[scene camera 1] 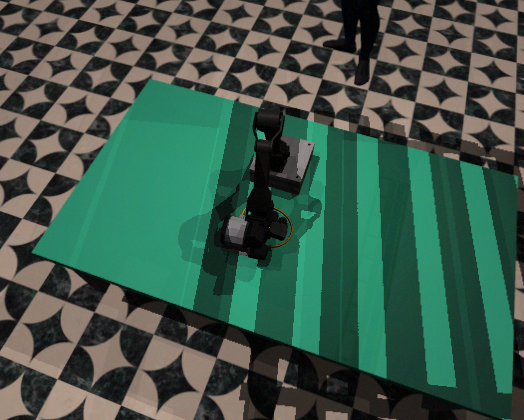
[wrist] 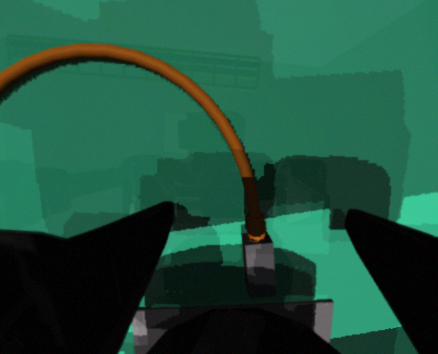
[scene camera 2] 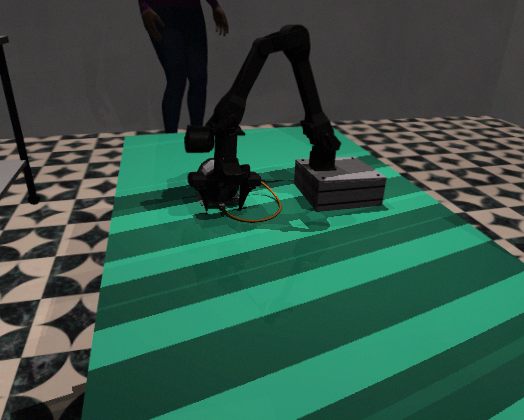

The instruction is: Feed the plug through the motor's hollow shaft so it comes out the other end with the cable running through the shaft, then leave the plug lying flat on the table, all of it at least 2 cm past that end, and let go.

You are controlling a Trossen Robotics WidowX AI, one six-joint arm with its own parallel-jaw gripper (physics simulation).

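Places are measured from the arm's base along level axes (x right, y ahead, z up), in centimetres.
Where they show: gripper, fingertip midpoint: (scene camera 1: 265, 246) (wrist: 258, 213) (scene camera 2: 223, 210); arm's base, origin of the base link: (scene camera 1: 276, 164) (scene camera 2: 322, 167).
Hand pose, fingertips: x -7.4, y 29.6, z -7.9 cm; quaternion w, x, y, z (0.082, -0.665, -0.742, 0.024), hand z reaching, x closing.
Note:
Things, the pixels of their top centre, and the offset from my fingertips. "spot": a spot on its surface instead. Level surfaces: height alone.
- motor, middle of its top: (scene camera 2: 218, 163) (scene camera 1: 237, 224) dy +0.0, dx +10.7, dz +9.6 cm
- flat base plate, surface spot: (wrist: 324, 320) spot: dy +5.3, dx +6.4, dz -0.4 cm
- small grey plug, middle of its top: (wrist: 260, 271) dy +0.4, dx +2.8, dz +0.7 cm
- green table, its level: dz -0.6 cm
The motor (scene camera 1: 237, 230) (scene camera 2: 209, 166) (wrist: 240, 332) has a rounded body on a flat base plate (wrist: 324, 320); the arm partly covers it in both scene views, and its shaft opening is hidden. The small grey plug (wrist: 260, 262) is in front of the motor in the wrist view, its free end towards the base plate, a narrow gap apart in that view. The orange cable (scene camera 1: 292, 230) (scene camera 2: 280, 205) (wrist: 207, 103) leaves its other end and curves away in a wide loop. My gripper (scene camera 2: 224, 208) (wrist: 258, 213) is open, with the plug and cable end between the lines of its spread fingers, touching neither.
The arm's grey box-shaped base (scene camera 1: 300, 155) (scene camera 2: 350, 192) stands on the green table (scene camera 1: 150, 150) (scene camera 2: 300, 350), beyond the cable loop from the motor. Dark shadow bands cross the table. A person (scene camera 1: 369, 30) (scene camera 2: 185, 65) stands past the table.

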